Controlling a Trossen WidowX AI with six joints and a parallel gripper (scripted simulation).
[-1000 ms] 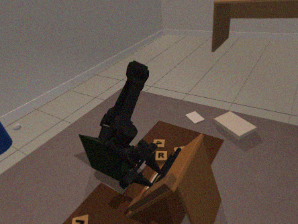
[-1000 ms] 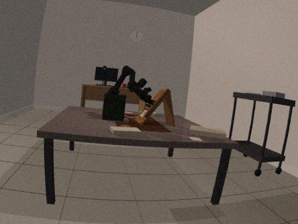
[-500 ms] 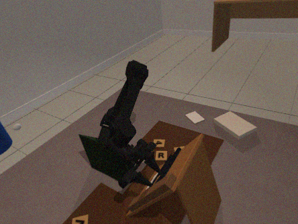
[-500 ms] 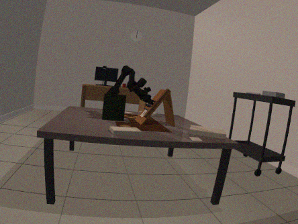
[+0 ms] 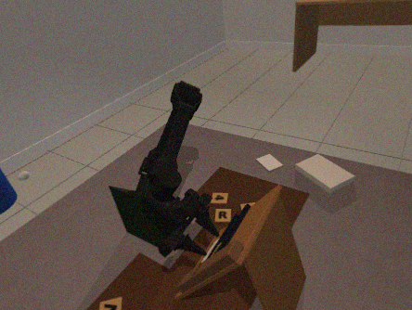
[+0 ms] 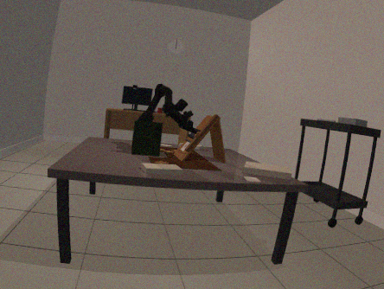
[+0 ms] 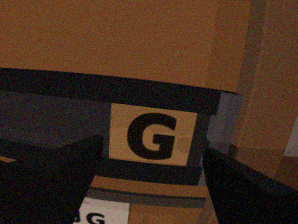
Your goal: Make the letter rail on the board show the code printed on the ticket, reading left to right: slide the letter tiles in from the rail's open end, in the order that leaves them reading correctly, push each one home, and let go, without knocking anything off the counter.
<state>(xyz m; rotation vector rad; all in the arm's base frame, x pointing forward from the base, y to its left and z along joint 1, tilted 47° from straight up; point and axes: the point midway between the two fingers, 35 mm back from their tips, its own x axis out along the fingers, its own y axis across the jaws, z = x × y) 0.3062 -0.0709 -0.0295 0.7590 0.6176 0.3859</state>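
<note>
Now: the tan letter tile 10 mm below my gripper tip and 10 mm ahead of it. Also, from my gripper tip: white ticket: 90 mm below, 50 mm to the left, 40 mm behind; then brown mat: 170 mm below, 130 mm behind, 80 mm to the left.
</note>
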